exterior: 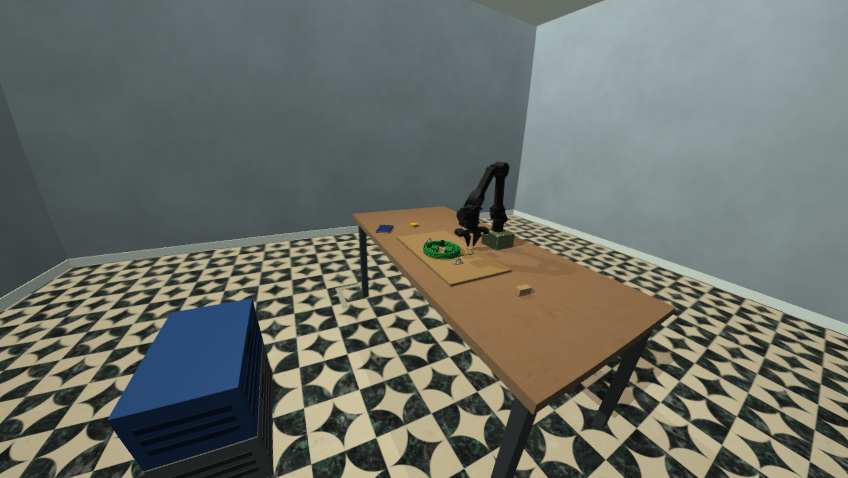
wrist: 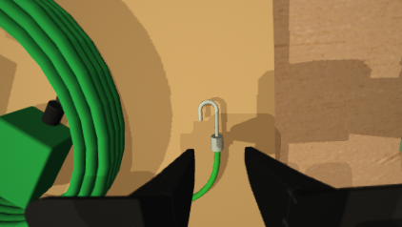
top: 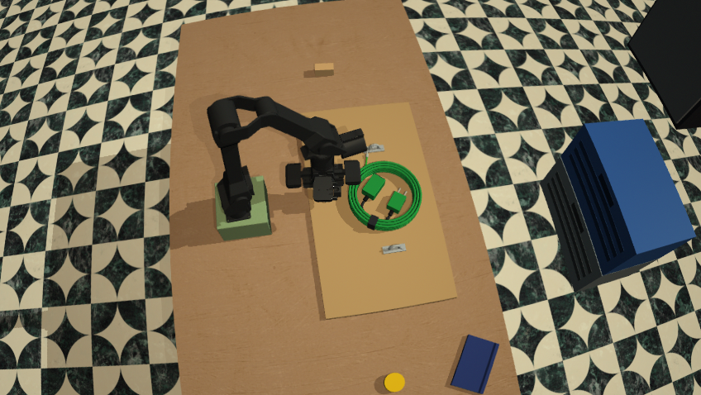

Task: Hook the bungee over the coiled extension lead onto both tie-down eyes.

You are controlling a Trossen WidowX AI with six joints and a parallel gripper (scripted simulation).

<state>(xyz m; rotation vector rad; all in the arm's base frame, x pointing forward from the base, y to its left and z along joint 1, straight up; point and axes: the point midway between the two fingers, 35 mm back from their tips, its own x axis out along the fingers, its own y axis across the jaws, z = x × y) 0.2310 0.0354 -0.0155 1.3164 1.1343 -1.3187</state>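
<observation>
The board is 130 mm ahead of my hand, 60 mm below it and 40 mm to the right of it. From my hand the other things lie so: small wooden block: 440 mm to the left, 80 mm ahead, 50 mm below; then yellow disc: 540 mm to the right, 60 mm below, 60 mm ahead.
</observation>
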